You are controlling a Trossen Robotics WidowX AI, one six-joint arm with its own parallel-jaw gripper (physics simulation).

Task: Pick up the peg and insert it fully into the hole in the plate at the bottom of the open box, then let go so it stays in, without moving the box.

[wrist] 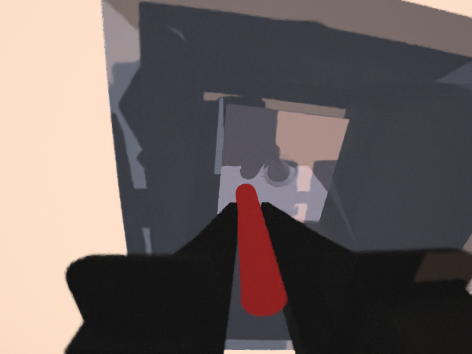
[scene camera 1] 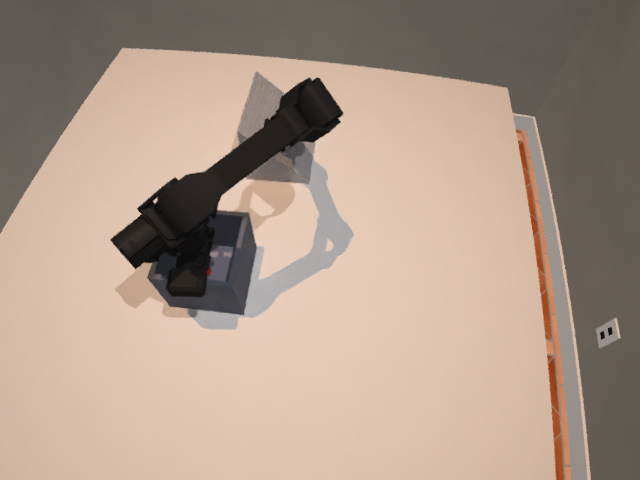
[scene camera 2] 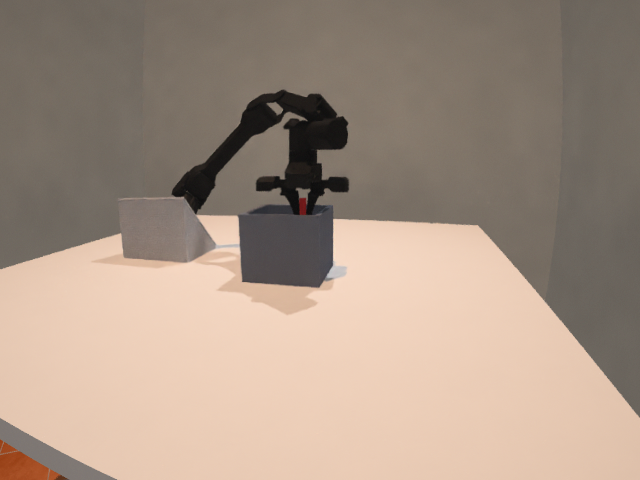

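Pixels of known places: gripper, fingertip midpoint: [wrist: 248, 209] [scene camera 1: 204, 265]; arm's base at its link origin: [scene camera 2: 179, 218].
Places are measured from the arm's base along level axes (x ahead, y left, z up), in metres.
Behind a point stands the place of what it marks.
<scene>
The red peg [scene camera 1: 208, 270] @[x 0.355, y -0.095, z -0.009 m] [scene camera 2: 302, 206] @[x 0.352, y -0.108, z 0.044 m] [wrist: 255, 250] @[x 0.354, y -0.108, z 0.045 m] is held between the fingers of my gripper [scene camera 2: 302, 210] [wrist: 248, 209] @[x 0.351, y -0.101, z 0.004 m], which is shut on it. The fingertips reach down past the rim of the dark grey open box [scene camera 1: 242, 284] @[x 0.369, y -0.031, z -0.035 m] [scene camera 2: 281, 250] @[x 0.326, y -0.188, z -0.030 m] [wrist: 170, 60] @[x 0.390, y -0.173, z 0.006 m]. In the wrist view the light plate [wrist: 235, 187] @[x 0.357, y -0.094, z -0.042 m] lies at the box's bottom, with a round hole [wrist: 278, 171] @[x 0.318, y -0.101, z -0.063 m]. The peg's far end shows below and left of the hole in that view, apart from it. In scene camera 2, the front wall hides the peg's lower part and the plate.
A grey wedge-shaped block [scene camera 1: 258, 105] @[x -0.056, y -0.040, z 0.043 m] [scene camera 2: 155, 229] @[x -0.037, y -0.068, z -0.018 m] stands on the table [scene camera 1: 387, 310] @[x 0.386, y 0.263, z -0.100 m] [scene camera 2: 320, 361] @[x 0.438, y -0.460, z -0.100 m] by the arm's base. The box walls surround the fingers, and the arm reaches over the box's rim. Shadows of the arm fall across the table and into the box.
</scene>
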